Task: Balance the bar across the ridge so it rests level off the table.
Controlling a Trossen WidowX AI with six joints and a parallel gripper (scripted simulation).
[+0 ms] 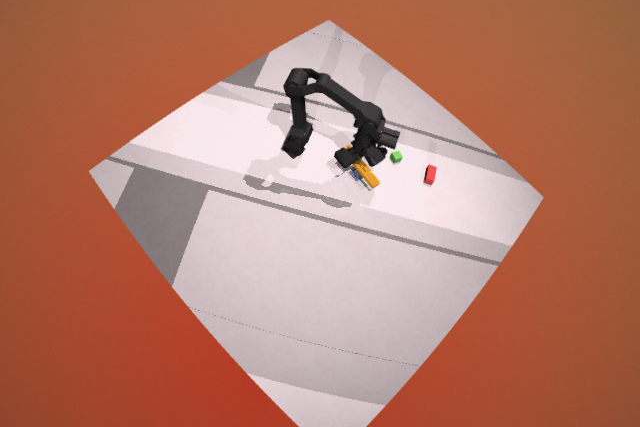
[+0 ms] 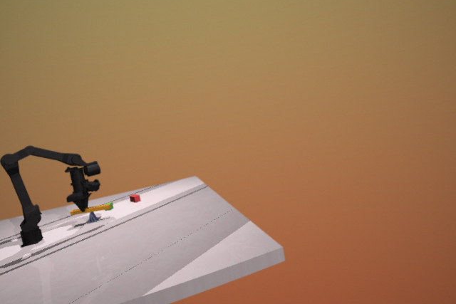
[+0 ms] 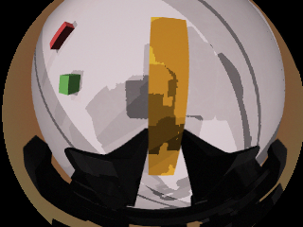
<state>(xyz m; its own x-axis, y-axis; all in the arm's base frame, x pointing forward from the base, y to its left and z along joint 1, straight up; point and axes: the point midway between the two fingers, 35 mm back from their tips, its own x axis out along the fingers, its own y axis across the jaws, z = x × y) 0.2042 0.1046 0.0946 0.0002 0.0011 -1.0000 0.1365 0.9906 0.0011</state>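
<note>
Now: the orange bar 3 cm ahead of my gripper tip. The rest, counted from my gripper tip: red block 22 cm ahead, 20 cm to the left, 4 cm below; then green cube 16 cm to the left, 8 cm ahead, 4 cm below.
</note>
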